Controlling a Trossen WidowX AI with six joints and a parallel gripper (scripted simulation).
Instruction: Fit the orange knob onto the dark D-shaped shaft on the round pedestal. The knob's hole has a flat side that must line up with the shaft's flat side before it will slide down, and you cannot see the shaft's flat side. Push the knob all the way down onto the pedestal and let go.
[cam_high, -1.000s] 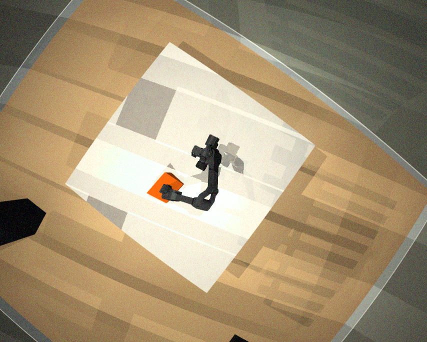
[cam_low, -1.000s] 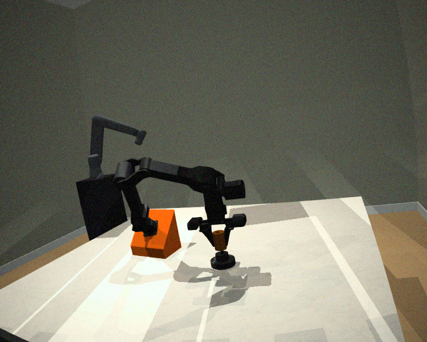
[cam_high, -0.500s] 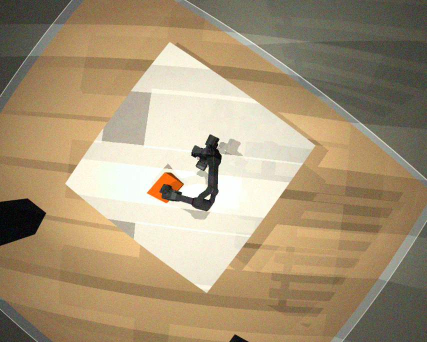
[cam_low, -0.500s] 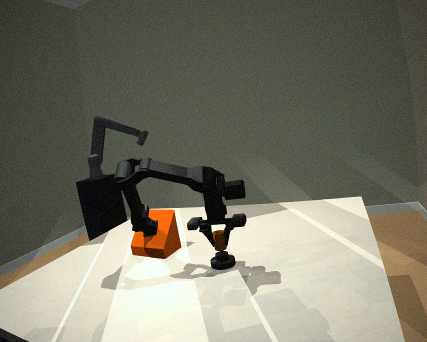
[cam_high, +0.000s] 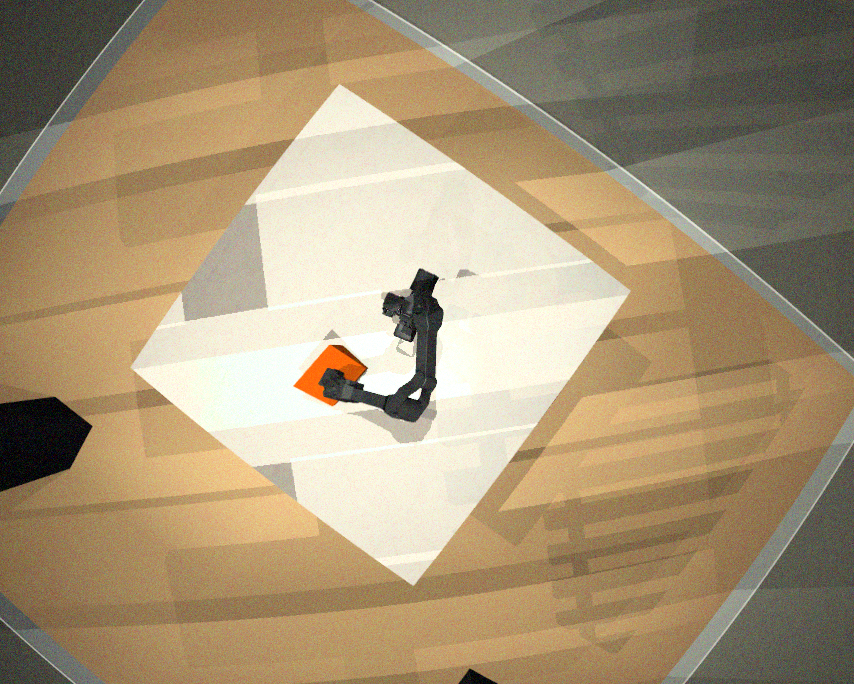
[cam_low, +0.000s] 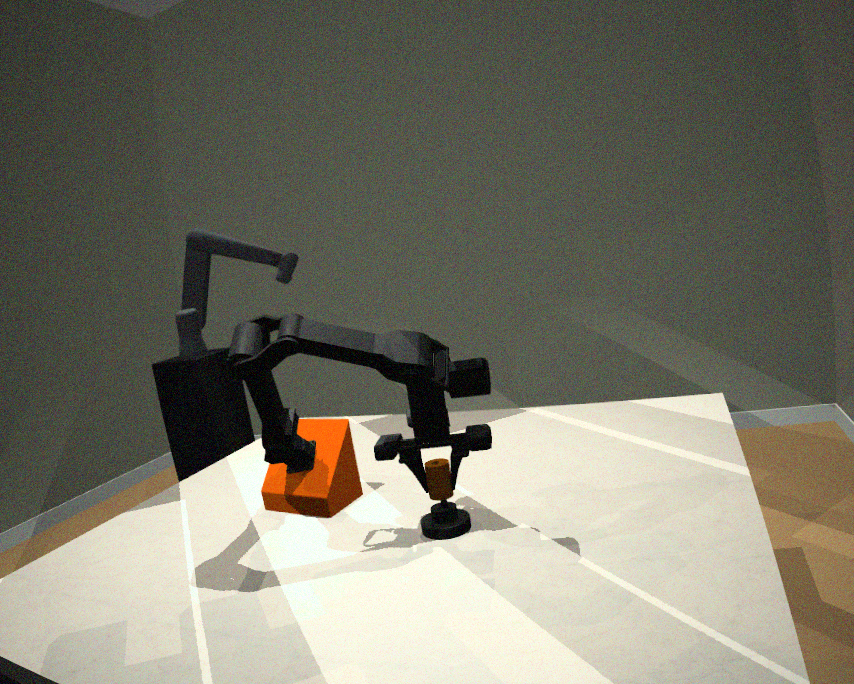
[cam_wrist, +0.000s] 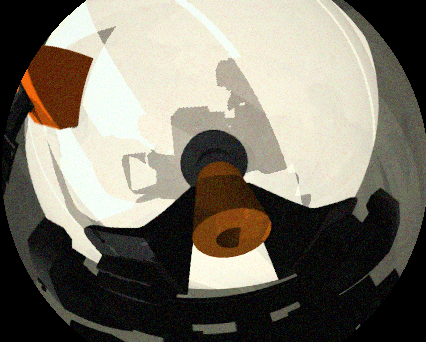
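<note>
The orange knob is 20 mm above my gripper tip. The rest, counted from my gripper tip: round dark pedestal 40 mm below.
</note>
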